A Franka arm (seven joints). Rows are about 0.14 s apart.
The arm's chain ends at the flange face. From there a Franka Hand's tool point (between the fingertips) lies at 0.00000 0.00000 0.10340 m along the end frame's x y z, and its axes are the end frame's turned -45 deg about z.
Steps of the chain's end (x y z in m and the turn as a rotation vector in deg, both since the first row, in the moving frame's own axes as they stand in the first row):
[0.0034 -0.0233 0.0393 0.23 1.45 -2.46]
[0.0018 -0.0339 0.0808 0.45 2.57 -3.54]
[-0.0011 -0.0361 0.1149 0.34 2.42 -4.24]
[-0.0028 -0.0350 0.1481 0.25 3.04 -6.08]
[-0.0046 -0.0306 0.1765 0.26 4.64 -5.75]
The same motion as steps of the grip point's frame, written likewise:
[0.0211 -0.0126 0.0393 -0.86 1.19 -2.46]
[0.0292 -0.0201 0.0807 -1.50 2.14 -3.54]
[0.0284 -0.0238 0.1148 -1.47 1.95 -4.24]
[0.0271 -0.0234 0.1480 -1.97 2.33 -6.08]
[0.0249 -0.0196 0.1762 -3.10 3.46 -5.75]

